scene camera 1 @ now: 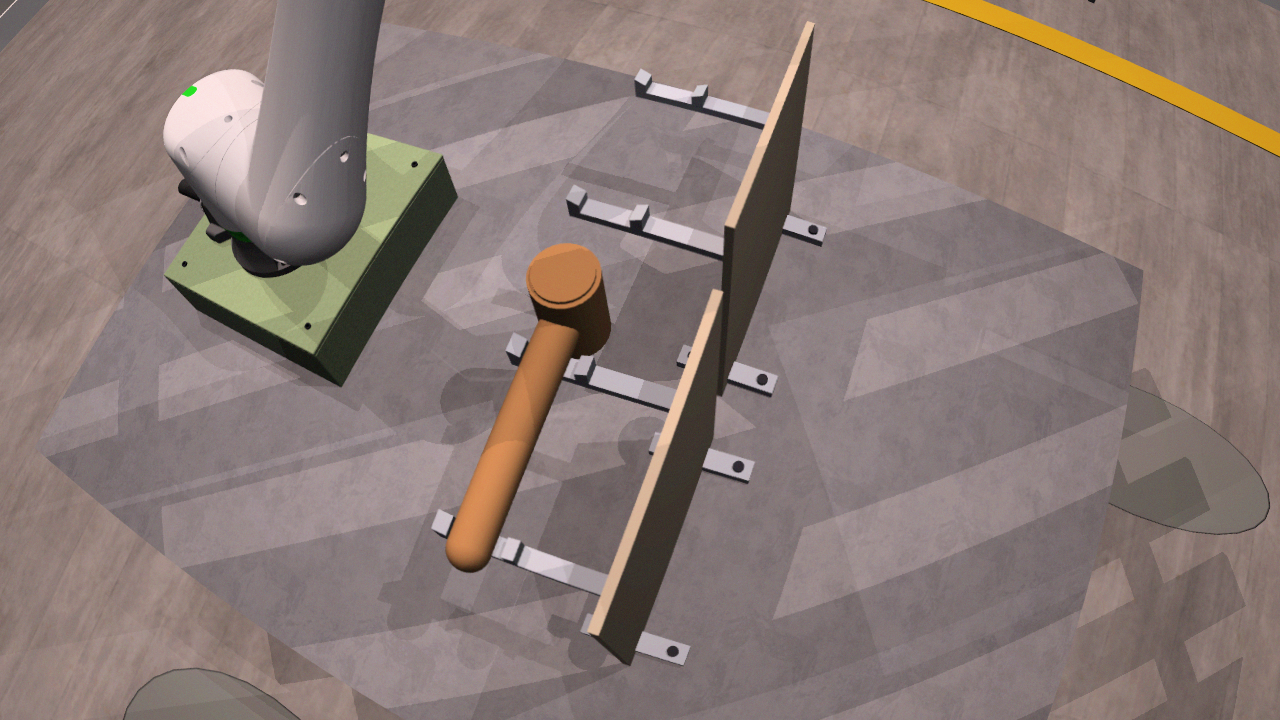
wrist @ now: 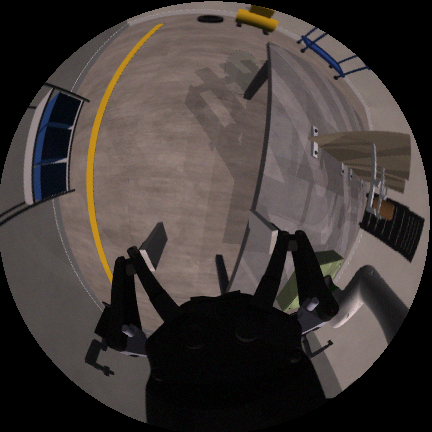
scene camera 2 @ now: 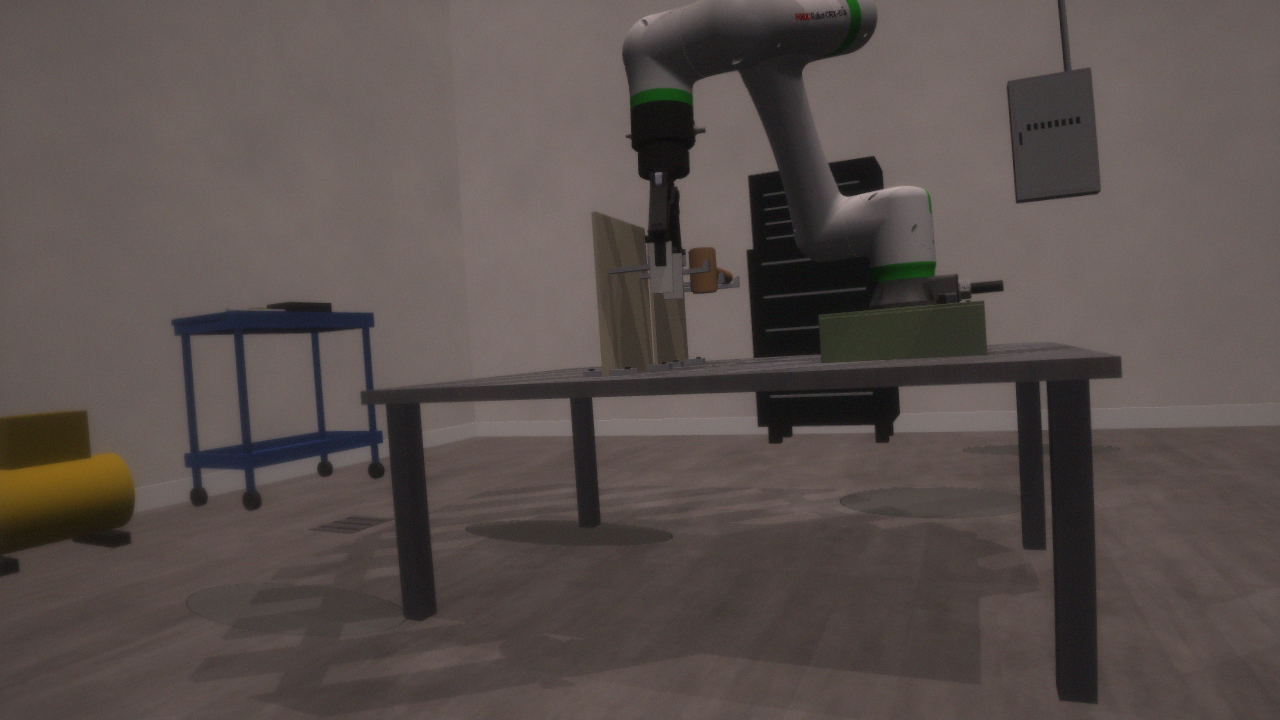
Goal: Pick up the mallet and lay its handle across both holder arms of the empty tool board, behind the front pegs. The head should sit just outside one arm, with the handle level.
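The orange-brown mallet lies with its handle across both arms of the nearer board in scene camera 1, between the front and rear pegs. Its head is just outside one arm. The other board is empty, with two grey holder arms, one outer and one inner, each with raised pegs. My gripper is open and empty, at about arm height beside the empty board's outer side. It does not show in scene camera 1.
Both boards stand upright on the grey table, on small bolted feet. The green base block carries the robot arm. In the wrist view, one finger overhangs the floor beyond the table edge. A blue cart stands beyond the table.
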